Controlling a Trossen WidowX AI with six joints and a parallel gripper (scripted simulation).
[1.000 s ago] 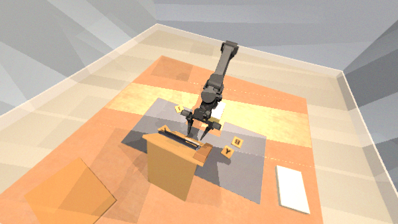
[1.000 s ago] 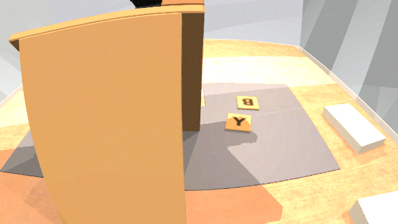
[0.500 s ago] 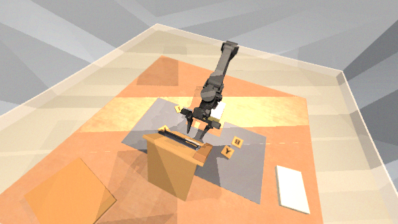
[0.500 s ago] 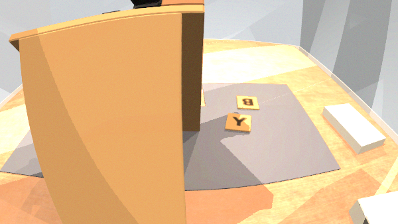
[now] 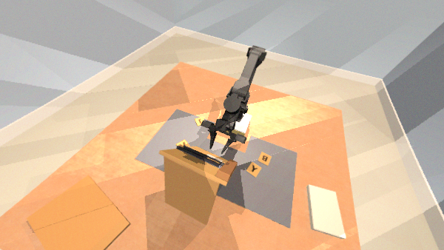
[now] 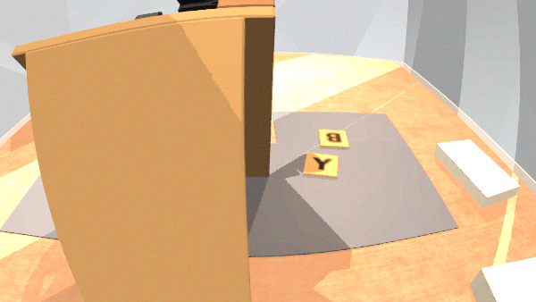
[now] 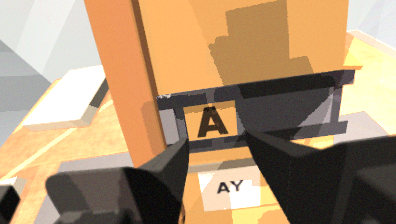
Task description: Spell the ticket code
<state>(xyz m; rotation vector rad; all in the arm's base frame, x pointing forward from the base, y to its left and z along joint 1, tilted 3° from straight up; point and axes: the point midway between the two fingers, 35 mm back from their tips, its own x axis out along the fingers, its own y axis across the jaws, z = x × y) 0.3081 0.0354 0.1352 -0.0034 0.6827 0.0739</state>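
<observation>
My gripper tip is now 3 cm short of the letter tile and 2 cm above it. The rest, counted from my gripper tip: grey mat (20 cm below, 13 cm behind, 1 cm to the right); white ticket (11 cm below, 2 cm behind, 1 cm to the right); white slab (51 cm to the left, 18 cm below, 9 cm behind).
</observation>
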